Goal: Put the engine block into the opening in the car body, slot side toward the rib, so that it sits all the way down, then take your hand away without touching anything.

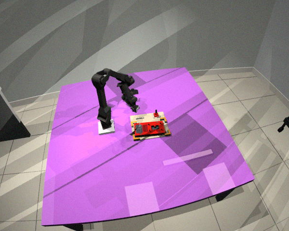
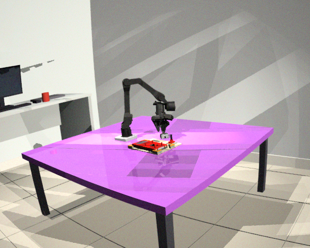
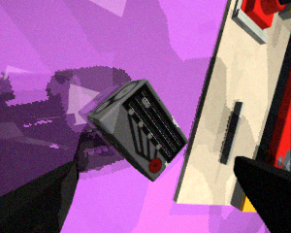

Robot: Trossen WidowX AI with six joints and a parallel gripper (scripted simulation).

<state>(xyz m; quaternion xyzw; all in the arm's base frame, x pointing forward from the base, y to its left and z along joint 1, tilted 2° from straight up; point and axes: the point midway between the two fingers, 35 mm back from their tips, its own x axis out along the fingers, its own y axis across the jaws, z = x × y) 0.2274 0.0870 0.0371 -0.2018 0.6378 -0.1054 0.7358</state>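
Now: gripper tip 2 cm short of the grey engine block and 2 cm above it.
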